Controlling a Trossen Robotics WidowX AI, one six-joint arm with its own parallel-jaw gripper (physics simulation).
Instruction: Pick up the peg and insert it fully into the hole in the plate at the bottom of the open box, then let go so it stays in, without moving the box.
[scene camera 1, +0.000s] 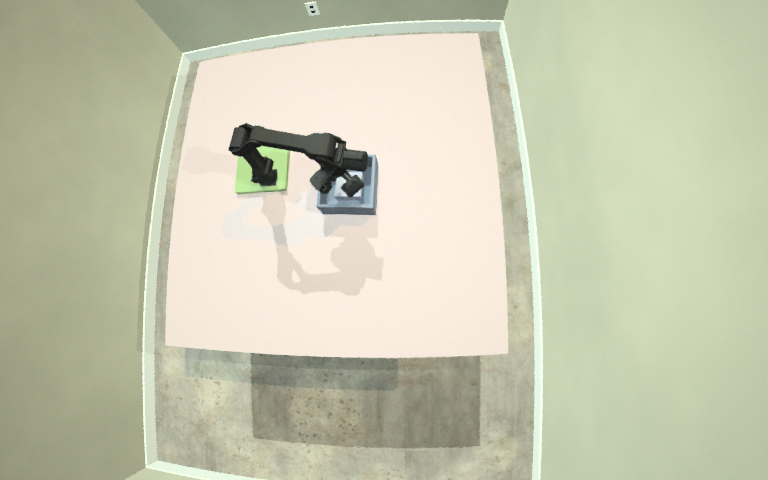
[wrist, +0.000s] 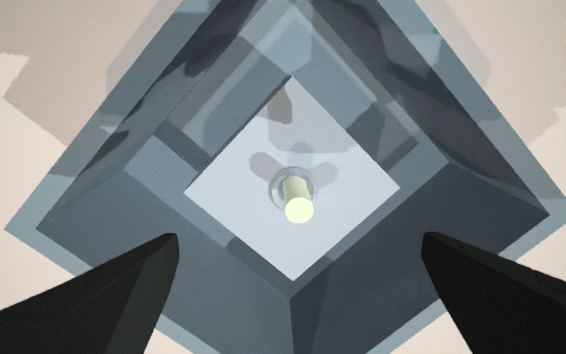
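Seen in the pictures: gripper, fingertip midpoint: (scene camera 1: 343, 178) (wrist: 301, 244); arm's base, origin of the base link: (scene camera 1: 268, 177).
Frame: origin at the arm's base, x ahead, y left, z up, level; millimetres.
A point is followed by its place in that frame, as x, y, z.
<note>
A pale yellow peg (wrist: 297, 200) {312, -50, 63} stands in the round hole of the white plate (wrist: 240, 195) {340, -67, 33} (scene camera 1: 341, 196) {295, -91, 32} in the wrist view, with its upper part sticking out above the plate. How deep it sits is hard to tell. The plate lies at the bottom of the open blue-grey box (scene camera 1: 345, 209) {314, -141, 46} (wrist: 240, 310) {403, -13, 34}. My gripper (wrist: 301, 244) {313, -52, 105} (scene camera 1: 338, 188) {313, -52, 105} is open, its fingers wide apart to the left and right of the peg and higher than it, touching neither peg nor box walls as far as seen. The peg is not discernible in the scene view.
The arm's base stands on a green square pad (scene camera 1: 245, 184) {-97, -23, -1} to the left of the box. The arm (scene camera 1: 291, 141) {233, -51, 397} reaches from there over the box. The box's four raised walls surround the plate. A pale pink table top (scene camera 1: 430, 254) {600, -281, -24} lies around them.
</note>
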